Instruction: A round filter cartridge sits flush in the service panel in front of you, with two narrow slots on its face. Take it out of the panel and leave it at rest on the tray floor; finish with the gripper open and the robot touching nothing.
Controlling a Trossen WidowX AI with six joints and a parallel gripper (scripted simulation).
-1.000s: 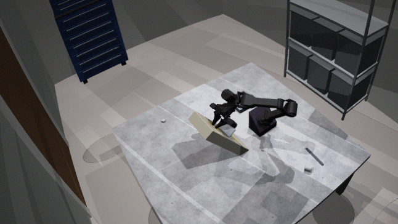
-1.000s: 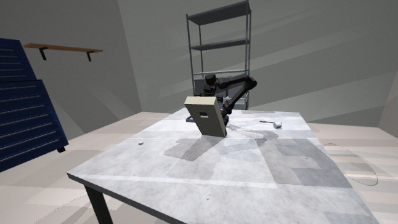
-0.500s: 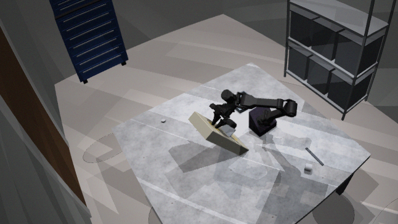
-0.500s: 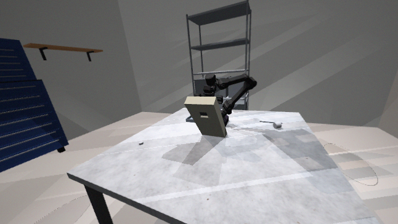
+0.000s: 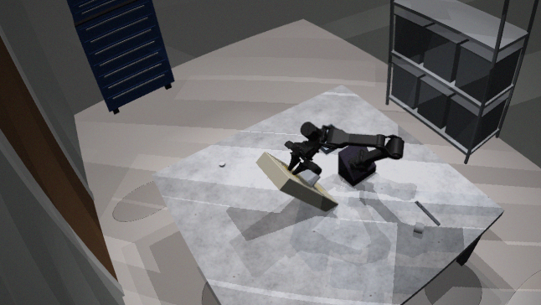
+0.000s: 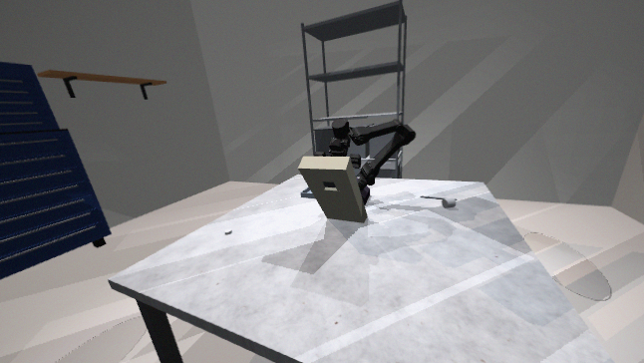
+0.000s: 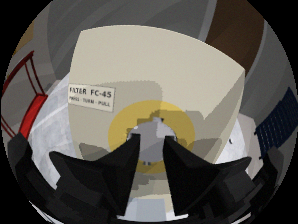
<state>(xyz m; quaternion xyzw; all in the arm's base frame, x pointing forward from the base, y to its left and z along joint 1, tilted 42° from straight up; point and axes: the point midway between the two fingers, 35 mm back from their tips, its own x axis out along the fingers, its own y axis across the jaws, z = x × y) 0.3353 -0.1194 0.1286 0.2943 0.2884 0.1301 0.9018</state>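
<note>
My gripper tip is now 10 mm short of the round filter cartridge and 10 mm above it. Round my gripper tip: service panel: 80 mm below, 40 mm behind; then tray: 410 mm behind, 280 mm to the right, 240 mm below.
</note>
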